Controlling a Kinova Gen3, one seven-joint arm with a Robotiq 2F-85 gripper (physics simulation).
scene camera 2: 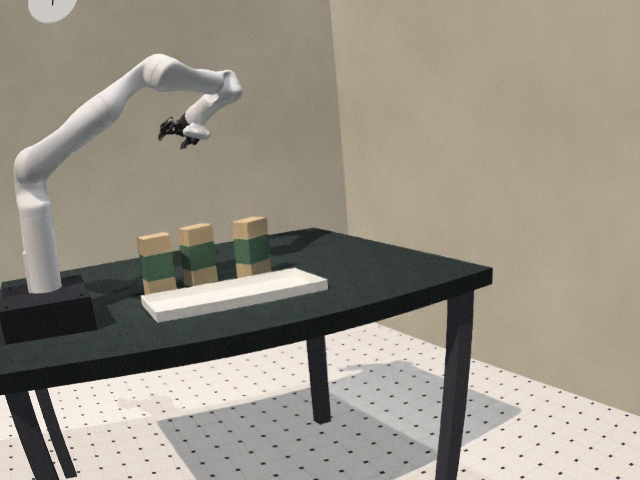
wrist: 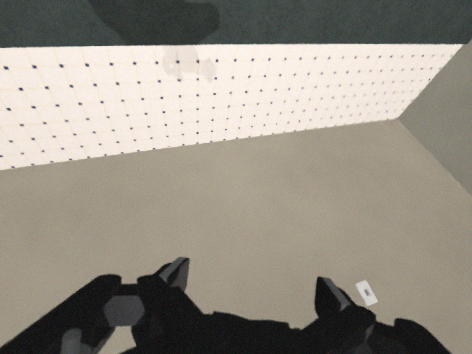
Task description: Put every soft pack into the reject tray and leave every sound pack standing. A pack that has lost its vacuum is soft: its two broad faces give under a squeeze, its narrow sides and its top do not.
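Three tan packs with green bands stand upright on the table in the scene view: a left pack (scene camera 2: 157,266), a middle pack (scene camera 2: 198,255) and a right pack (scene camera 2: 251,249). The white reject tray (scene camera 2: 237,303) lies in front of them, and no pack shows in it. The tray's near wall hides no more than the foot of the packs. My gripper (scene camera 2: 171,143) (wrist: 250,281) is open and empty, high above the packs and apart from them. The packs and the tray do not show in the wrist view. Which packs are soft cannot be told by sight.
The dark table (scene camera 2: 392,268) (wrist: 300,22) bears the arm's black base block (scene camera 2: 49,320) at its left end. Beige walls (scene camera 2: 485,155) (wrist: 250,200) stand behind and to the right. A small white wall plate (wrist: 366,293) shows beyond the right finger in the wrist view.
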